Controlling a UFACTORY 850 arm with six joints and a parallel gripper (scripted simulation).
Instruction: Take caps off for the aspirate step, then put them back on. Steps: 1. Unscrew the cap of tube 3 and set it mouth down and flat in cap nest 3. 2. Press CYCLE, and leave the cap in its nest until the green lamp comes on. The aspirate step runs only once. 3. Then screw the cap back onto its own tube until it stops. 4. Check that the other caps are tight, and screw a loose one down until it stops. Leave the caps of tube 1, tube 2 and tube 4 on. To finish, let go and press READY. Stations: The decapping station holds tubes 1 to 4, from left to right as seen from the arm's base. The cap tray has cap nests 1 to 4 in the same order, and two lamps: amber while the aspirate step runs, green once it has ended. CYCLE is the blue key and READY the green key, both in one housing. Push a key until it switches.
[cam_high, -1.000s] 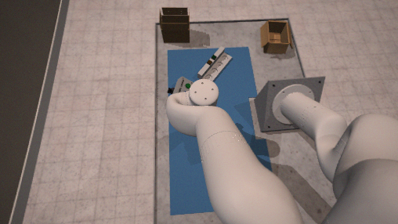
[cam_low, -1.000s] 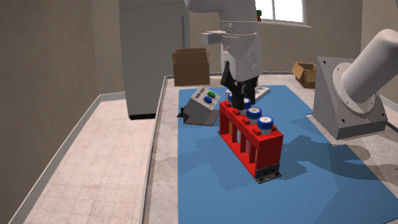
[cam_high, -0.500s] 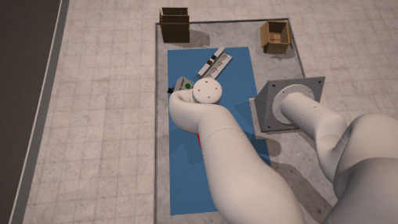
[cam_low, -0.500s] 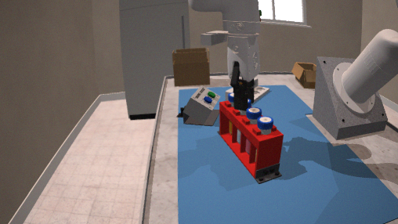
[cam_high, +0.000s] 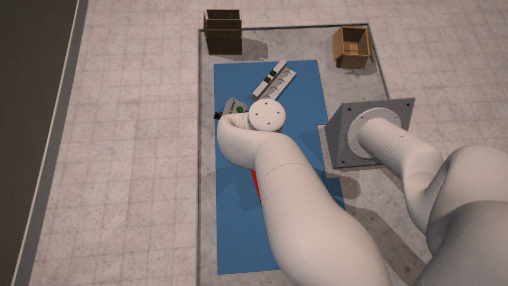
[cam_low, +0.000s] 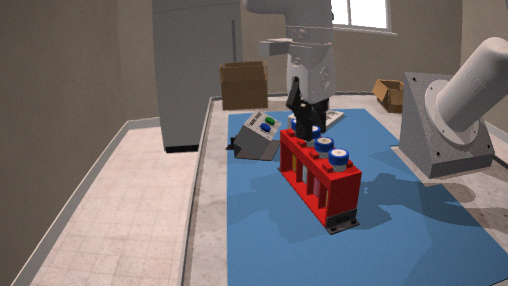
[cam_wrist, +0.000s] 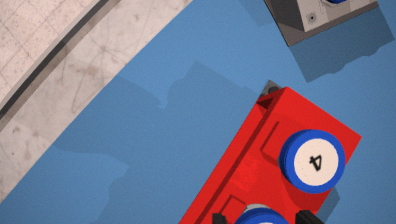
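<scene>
The blue cap is 10 mm below my hand. Round my hand: blue key: 170 mm to the right, 80 mm ahead, 60 mm below; then grey key housing: 190 mm to the right, 80 mm below, 80 mm ahead; then cap marked 4: 50 mm to the right, 20 mm below, 10 mm ahead.
</scene>
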